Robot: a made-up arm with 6 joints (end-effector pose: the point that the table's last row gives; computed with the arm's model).
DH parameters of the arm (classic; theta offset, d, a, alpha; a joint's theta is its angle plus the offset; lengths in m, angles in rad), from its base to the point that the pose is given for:
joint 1: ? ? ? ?
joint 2: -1.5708 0 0.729 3.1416
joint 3: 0 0 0.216 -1.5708
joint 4: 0 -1.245 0 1.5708
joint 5: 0 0 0 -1.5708
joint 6: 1.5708 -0.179 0 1.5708
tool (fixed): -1.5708 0 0 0
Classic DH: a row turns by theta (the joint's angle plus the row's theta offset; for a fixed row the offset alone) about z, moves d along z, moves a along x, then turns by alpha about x.
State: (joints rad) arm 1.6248 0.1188 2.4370 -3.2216 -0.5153 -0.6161
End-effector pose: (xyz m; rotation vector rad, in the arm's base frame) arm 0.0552 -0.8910 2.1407 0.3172 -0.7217 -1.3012
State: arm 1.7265 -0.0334 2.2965 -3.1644 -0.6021 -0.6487
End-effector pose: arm 0.1600 -1.0043 2.1164 0.4040 -0.6248 -1.2725
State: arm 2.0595 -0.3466 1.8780 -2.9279 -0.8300 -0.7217
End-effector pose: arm 0.5181 -1.0341 2.1559 0.4528 -0.4464 -1.1721
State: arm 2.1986 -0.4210 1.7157 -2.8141 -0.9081 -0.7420
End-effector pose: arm 0.6233 -0.9360 2.2178 0.4250 -0.4401 -1.1322
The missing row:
joint 1: 0 0.596 0.196 -1.5708
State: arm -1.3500 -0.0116 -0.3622 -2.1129 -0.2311 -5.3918
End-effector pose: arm 0.3851 -1.5553 1.0602 1.2514 -0.5631 -1.1184
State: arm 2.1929 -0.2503 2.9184 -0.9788 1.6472 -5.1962
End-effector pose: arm 0.8237 -0.8945 0.9534 -2.5473 -0.7273 1.0205
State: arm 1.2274 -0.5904 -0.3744 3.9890 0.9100 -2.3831
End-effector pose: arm 0.4658 0.9882 1.6116 -1.7086 -0.1554 0.7233
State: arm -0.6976 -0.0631 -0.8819 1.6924 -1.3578 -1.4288
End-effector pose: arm 0.8078 -0.9037 0.5487 -0.5273 1.0043 -1.8155
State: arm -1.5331 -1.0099 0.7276 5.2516 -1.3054 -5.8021
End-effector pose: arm 0.1194 0.7663 2.2367 -0.6951 -0.1883 -0.5460
